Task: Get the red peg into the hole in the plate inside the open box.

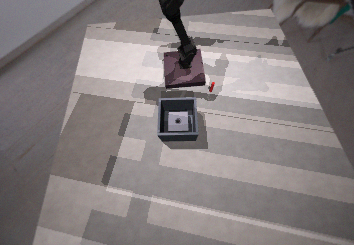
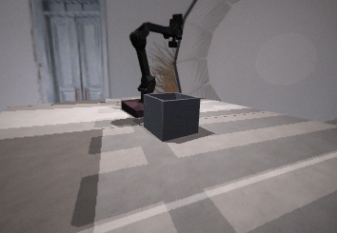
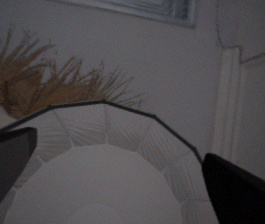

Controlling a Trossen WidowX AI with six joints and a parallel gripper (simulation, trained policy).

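The red peg is 470 mm below my gripper tip, 350 mm ahead of it and 190 mm to the right of it. The rest, counted from my gripper tip: pale plate 520 mm ahead, 460 mm below, 380 mm to the right.
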